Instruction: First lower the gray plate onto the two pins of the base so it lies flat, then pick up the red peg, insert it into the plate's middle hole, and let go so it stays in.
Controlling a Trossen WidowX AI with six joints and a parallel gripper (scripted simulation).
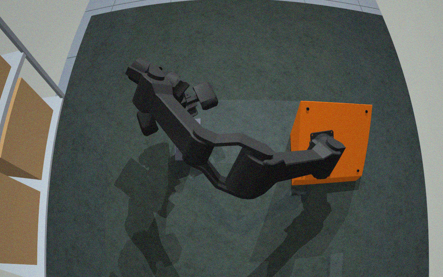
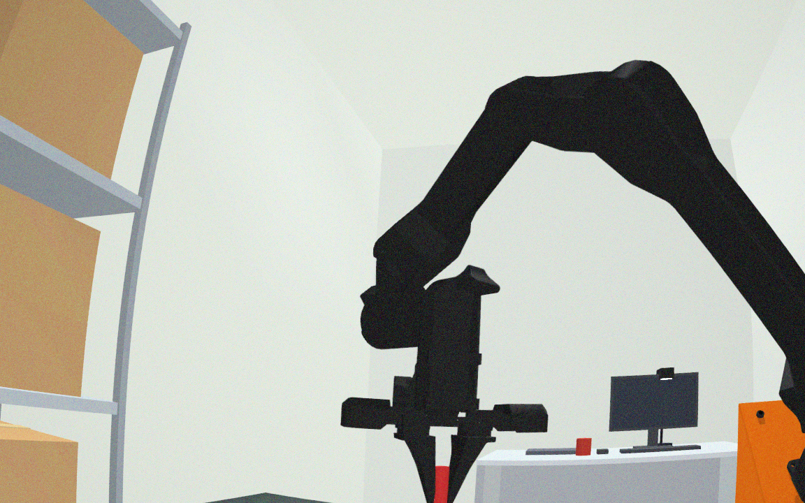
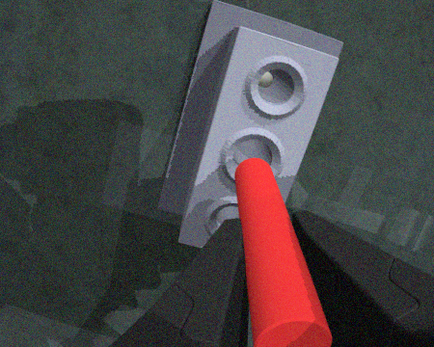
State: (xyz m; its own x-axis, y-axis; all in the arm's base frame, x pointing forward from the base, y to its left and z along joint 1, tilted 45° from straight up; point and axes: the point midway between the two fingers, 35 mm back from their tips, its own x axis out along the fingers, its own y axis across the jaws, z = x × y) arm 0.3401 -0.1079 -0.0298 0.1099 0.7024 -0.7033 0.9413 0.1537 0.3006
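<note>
Right now my gripper tip is 70 mm above the gray plate. Also, from my gripper tip: gray base: 110 mm below; red peg: right at my gripper tip.
</note>
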